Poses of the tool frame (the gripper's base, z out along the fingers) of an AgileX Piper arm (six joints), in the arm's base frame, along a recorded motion.
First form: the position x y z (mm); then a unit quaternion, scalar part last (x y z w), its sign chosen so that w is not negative.
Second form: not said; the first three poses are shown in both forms.
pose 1, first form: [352.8 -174.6 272.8 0.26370 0.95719 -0.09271 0.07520]
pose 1, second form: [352.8 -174.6 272.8 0.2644 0.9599 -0.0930 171.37]
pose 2, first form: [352.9 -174.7 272.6 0.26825 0.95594 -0.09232 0.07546]
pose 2, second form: [352.9 -174.7 272.6 0.2690 0.9587 -0.0926 171.34]
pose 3, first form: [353.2 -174.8 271.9 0.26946 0.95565 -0.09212 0.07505]
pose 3, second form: [353.2 -174.8 271.9 0.2702 0.9584 -0.0924 171.39]
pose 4, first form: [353.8 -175.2 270.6 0.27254 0.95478 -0.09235 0.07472]
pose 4, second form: [353.8 -175.2 270.6 0.2733 0.9575 -0.0926 171.43]
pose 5, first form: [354.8 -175.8 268.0 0.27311 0.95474 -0.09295 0.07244]
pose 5, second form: [354.8 -175.8 268.0 0.2738 0.9573 -0.0932 171.69]
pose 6, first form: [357.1 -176.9 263.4 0.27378 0.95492 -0.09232 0.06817]
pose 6, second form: [357.1 -176.9 263.4 0.2744 0.9571 -0.0925 172.18]
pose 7, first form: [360.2 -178.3 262.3 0.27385 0.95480 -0.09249 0.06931]
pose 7, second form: [360.2 -178.3 262.3 0.2745 0.9571 -0.0927 172.05]
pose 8, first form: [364.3 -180.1 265.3 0.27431 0.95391 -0.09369 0.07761]
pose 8, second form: [364.3 -180.1 265.3 0.2751 0.9568 -0.0940 171.10]
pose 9, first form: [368.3 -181.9 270.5 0.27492 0.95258 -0.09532 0.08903]
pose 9, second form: [368.3 -181.9 270.5 0.2760 0.9564 -0.0957 169.78]
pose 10, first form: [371.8 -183.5 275.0 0.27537 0.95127 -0.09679 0.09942]
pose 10, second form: [371.8 -183.5 275.0 0.2767 0.9560 -0.0973 168.59]
